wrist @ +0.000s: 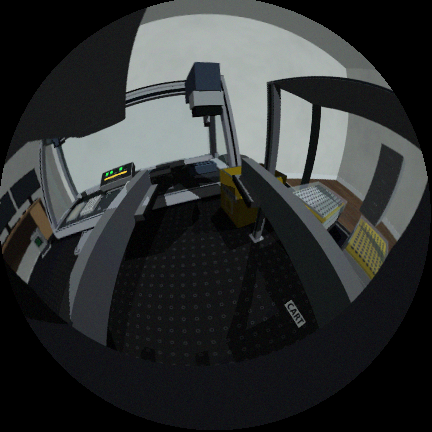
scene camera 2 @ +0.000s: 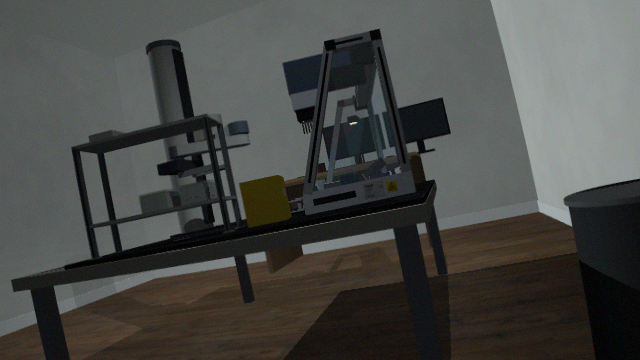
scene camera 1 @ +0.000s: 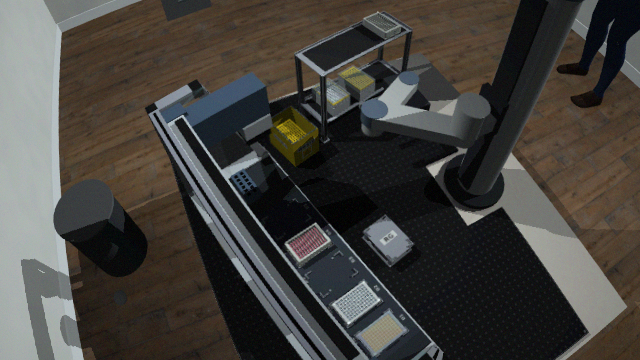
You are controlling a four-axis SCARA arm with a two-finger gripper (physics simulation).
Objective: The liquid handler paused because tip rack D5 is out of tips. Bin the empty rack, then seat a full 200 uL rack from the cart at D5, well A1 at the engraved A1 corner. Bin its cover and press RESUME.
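Frame: origin at the arm's base, x ahead, y left, z up, level; metres.
Seen in the pictures: gripper, fingertip midpoint: (wrist: 194,171) (scene camera 2: 219,166); arm's base at its link origin: (scene camera 1: 473,181).
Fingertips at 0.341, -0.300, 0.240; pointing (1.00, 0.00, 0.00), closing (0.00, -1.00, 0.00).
Note:
Offsets run from my fingertips to a thing's top centre, as dx, dy, dz. "spot": to the spot under its first point.
My gripper (wrist: 194,171) is open and empty, its fingers well apart; it is beside the cart @(spot: +0.101, -0.121, -0.031) (scene camera 1: 324,107) (scene camera 2: 210,165) (wrist: 273,130), and the arm hides its fingertips in scene camera 1. On the cart's lower shelf stand a rack under a clear cover @(+0.029, -0.217, -0.056) (scene camera 1: 332,97) (wrist: 320,200) and a rack with a yellow top @(-0.100, -0.245, -0.056) (scene camera 1: 356,80) (wrist: 367,245). A grey rack @(-0.222, -0.280, +0.154) (scene camera 1: 382,24) sits on the top shelf. A yellow rack @(+0.229, -0.150, -0.135) (scene camera 1: 291,131) lies in the yellow bin @(+0.220, -0.151, -0.092) (scene camera 1: 302,151) (scene camera 2: 265,201) (wrist: 236,206). No rack shows at D5, which is in shadow. The panel @(spot: +0.467, +0.415, -0.104) (wrist: 117,173) shows green and orange lights.
The liquid handler's blue head (scene camera 1: 227,107) (wrist: 206,77) hangs over the deck near the bin. A red plate @(+0.357, +0.284, -0.138) (scene camera 1: 308,243), a white plate @(+0.308, +0.527, -0.155) (scene camera 1: 356,303) and a tan plate @(+0.283, +0.649, -0.155) (scene camera 1: 382,332) sit on the deck. A grey block marked RG @(+0.106, +0.372, -0.171) (scene camera 1: 388,241) lies on the table.

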